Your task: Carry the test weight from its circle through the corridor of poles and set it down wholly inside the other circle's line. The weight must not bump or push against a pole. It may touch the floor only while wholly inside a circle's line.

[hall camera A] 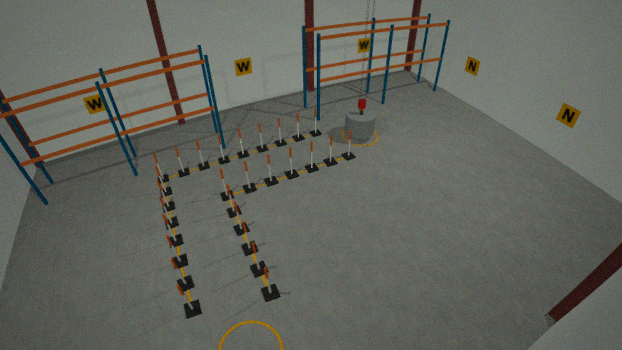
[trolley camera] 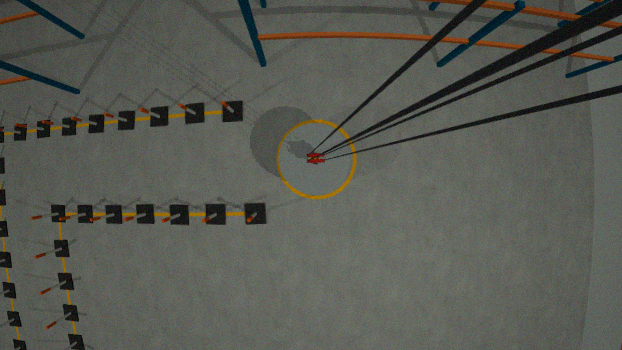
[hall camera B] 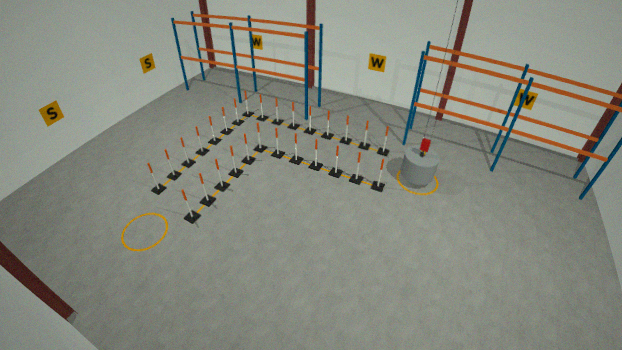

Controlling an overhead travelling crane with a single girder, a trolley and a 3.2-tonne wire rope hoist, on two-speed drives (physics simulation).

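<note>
The grey cylindrical test weight (hall camera A: 360,128) (hall camera B: 419,170) (trolley camera: 317,181) is upright at its starting circle (hall camera A: 362,145) (hall camera B: 422,194) (trolley camera: 316,198). From above it nearly fills the yellow line. Its shadow falls to one side; I cannot tell whether its underside is clear of the floor. My hook under the red block (hall camera A: 361,111) (hall camera B: 423,152) (trolley camera: 315,158) is engaged at the top of the weight, with the ropes running up. The other circle (hall camera A: 251,322) (hall camera B: 147,214) lies beyond the corridor's far end and does not show in the trolley view.
The nearest corridor poles stand on black bases, one (hall camera A: 348,156) (hall camera B: 378,187) (trolley camera: 255,213) in one row and one (hall camera A: 315,132) (hall camera B: 383,151) (trolley camera: 232,111) in the other. The corridor bends once. A blue and orange rack (hall camera A: 318,75) (trolley camera: 350,35) stands behind the weight; another rack (hall camera B: 306,75) stands beyond the bend.
</note>
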